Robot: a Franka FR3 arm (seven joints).
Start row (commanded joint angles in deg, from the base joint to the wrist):
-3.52 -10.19 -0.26 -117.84 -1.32 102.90 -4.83
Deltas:
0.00 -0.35 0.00 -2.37 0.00 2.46 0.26
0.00 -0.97 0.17 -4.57 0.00 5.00 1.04
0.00 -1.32 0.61 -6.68 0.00 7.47 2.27
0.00 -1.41 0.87 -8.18 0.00 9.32 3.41
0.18 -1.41 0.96 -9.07 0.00 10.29 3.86
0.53 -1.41 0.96 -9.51 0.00 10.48 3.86
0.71 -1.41 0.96 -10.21 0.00 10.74 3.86
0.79 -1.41 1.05 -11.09 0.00 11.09 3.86
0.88 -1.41 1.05 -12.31 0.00 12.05 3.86
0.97 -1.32 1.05 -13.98 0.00 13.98 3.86
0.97 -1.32 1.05 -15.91 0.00 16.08 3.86
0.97 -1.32 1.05 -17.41 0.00 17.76 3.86
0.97 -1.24 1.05 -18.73 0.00 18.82 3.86
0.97 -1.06 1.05 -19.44 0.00 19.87 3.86
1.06 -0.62 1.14 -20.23 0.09 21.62 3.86
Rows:
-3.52 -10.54 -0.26 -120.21 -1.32 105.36 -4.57
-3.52 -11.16 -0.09 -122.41 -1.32 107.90 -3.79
-3.52 -11.51 0.35 -124.52 -1.32 110.37 -2.56
-3.52 -11.60 0.61 -126.02 -1.32 112.22 -1.42
-3.34 -11.60 0.70 -126.91 -1.32 113.19 -0.97
-2.99 -11.60 0.70 -127.35 -1.32 113.38 -0.97
-2.81 -11.60 0.70 -128.05 -1.32 113.64 -0.97
-2.73 -11.60 0.79 -128.93 -1.32 113.99 -0.97
-2.64 -11.60 0.79 -130.15 -1.32 114.95 -0.97
-2.55 -11.51 0.79 -131.82 -1.32 116.88 -0.97
-2.55 -11.51 0.79 -133.75 -1.32 118.98 -0.97
-2.55 -11.51 0.79 -135.25 -1.32 120.66 -0.97
-2.55 -11.43 0.79 -136.57 -1.32 121.72 -0.97
-2.55 -11.25 0.79 -137.28 -1.32 122.77 -0.97
-2.46 -10.81 0.88 -138.07 -1.23 124.52 -0.97

